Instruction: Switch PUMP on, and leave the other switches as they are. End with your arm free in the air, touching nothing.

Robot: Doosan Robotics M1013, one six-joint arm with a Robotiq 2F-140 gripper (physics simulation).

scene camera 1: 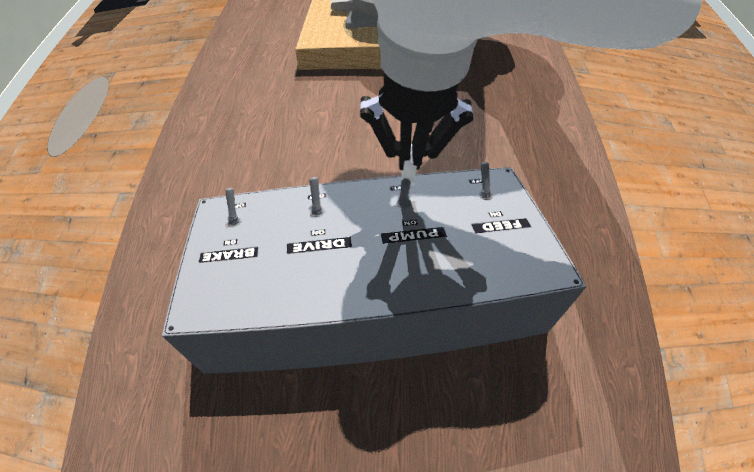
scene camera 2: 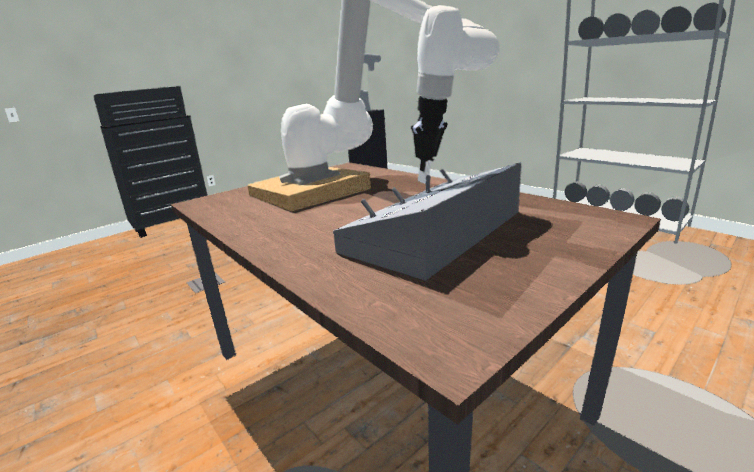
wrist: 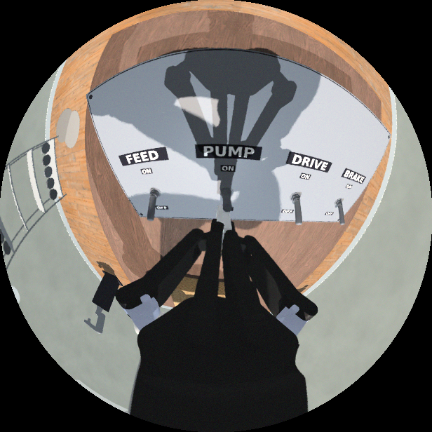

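Seen in the pictures: gripper, fingertip midpoint: (scene camera 1: pixel 407 178) (scene camera 2: pixel 423 181); arm's base, link origin: (scene camera 2: pixel 309 177).
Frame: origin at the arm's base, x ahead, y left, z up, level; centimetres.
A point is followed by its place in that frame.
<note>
The grey switch box (scene camera 1: pixel 250 295) @[x 76.8, y -14.5, z 7.9 cm] (scene camera 2: pixel 389 239) @[x 74.8, y -25.6, z 1.8 cm] (wrist: pixel 350 115) stands on the table. The PUMP lever (scene camera 1: pixel 405 192) @[x 60.0, y 3.4, z 6.0 cm] (scene camera 2: pixel 427 184) @[x 59.7, y 2.9, z 5.4 cm] (wrist: pixel 227 200) stands more upright than its neighbours. The FEED lever (scene camera 1: pixel 485 180) @[x 56.7, y 14.8, z 5.3 cm] (scene camera 2: pixel 445 175) @[x 56.4, y 14.6, z 5.2 cm] (wrist: pixel 151 206), DRIVE lever (scene camera 1: pixel 315 194) @[x 60.4, y -8.6, z 5.5 cm] (scene camera 2: pixel 398 195) @[x 60.4, y -9.1, z 5.1 cm] (wrist: pixel 298 209) and BRAKE lever (scene camera 1: pixel 231 205) @[x 62.3, y -20.4, z 5.4 cm] (scene camera 2: pixel 368 208) @[x 62.5, y -20.9, z 5.0 cm] (wrist: pixel 341 212) lean to their OFF side. My gripper (scene camera 1: pixel 408 171) @[x 57.3, y 3.7, z 5.7 cm] (scene camera 2: pixel 423 172) @[x 57.3, y 3.7, z 5.7 cm] (wrist: pixel 221 213) is shut and empty. Its pale tips are at the PUMP lever's upper end, on its OFF side; whether they touch is unclear. They hide the PUMP OFF mark in the wrist view.
The arm's base stands on a wooden block (scene camera 1: pixel 339 58) @[x 17.4, y -9.6, z -2.6 cm] (scene camera 2: pixel 272 194) @[x 4.9, y -18.9, z -1.5 cm] at the far end of the table (scene camera 1: pixel 139 278) @[x 69.2, y -38.9, z -5.5 cm] (scene camera 2: pixel 311 256) @[x 54.6, y -33.5, z -5.5 cm]. A black tool cabinet (scene camera 2: pixel 150 161) and a shelf rack (scene camera 2: pixel 642 101) stand off the table by the wall.
</note>
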